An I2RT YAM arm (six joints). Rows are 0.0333 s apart.
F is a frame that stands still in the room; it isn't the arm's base.
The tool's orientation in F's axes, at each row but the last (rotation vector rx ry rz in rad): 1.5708 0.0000 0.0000; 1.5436 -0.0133 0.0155; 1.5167 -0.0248 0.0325; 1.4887 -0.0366 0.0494
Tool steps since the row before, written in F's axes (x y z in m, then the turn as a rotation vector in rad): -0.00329 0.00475 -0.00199 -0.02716 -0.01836 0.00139; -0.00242 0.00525 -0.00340 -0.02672 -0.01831 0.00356; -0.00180 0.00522 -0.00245 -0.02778 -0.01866 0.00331; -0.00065 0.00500 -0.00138 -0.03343 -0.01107 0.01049
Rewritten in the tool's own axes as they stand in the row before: -0.00329 -0.00199 -0.00475 -0.02716 0.00139 0.01836; -0.00247 -0.00321 -0.00534 -0.02668 0.00355 0.01837; -0.00186 -0.00210 -0.00535 -0.02775 0.00332 0.01870; -0.00067 -0.00093 -0.00510 -0.03292 0.01140 0.01169
